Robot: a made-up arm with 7 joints.
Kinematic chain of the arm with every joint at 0, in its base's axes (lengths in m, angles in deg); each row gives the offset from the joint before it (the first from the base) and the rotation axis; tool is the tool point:
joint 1: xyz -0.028 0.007 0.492 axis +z
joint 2: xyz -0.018 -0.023 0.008 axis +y
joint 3: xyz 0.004 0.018 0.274 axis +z
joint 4: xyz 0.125 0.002 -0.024 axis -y
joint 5: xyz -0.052 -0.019 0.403 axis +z
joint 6: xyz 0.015 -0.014 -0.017 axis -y
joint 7: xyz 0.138 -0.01 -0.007 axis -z
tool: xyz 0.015 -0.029 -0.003
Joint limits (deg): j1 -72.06..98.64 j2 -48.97..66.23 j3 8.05..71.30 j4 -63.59..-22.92 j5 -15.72..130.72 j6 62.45..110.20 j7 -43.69..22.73
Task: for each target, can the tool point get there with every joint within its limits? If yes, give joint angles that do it. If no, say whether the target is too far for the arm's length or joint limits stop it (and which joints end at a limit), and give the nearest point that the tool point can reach.
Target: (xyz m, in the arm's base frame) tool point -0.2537 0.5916 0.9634
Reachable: yes | joints 69.57 9.48 38.55 -60.16 99.09 66.10 -29.98
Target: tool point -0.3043 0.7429 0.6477
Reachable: yes | joints 84.88 55.08 58.68 -40.51 17.45 99.19 5.34
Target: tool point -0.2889 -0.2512 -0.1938
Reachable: no: joint limits stop it (at a limit: joint 1, joint 2, joint 3, joint 4, joint 6) | nearest point 0.1705 -0.5935 0.1234 | short by 0.655 m
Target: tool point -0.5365 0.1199 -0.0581
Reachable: no: joint limits stop it (at a limit: joint 1, joint 2, joint 4, joint 6) | nearest point -0.4969 0.5096 0.2373 | short by 0.491 m
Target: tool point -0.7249 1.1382 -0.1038
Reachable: no: too far | nearest point -0.3930 0.6602 0.2266 | short by 0.669 m
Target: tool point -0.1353 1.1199 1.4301
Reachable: no: too far | nearest point -0.0889 0.6383 1.0590 | short by 0.610 m
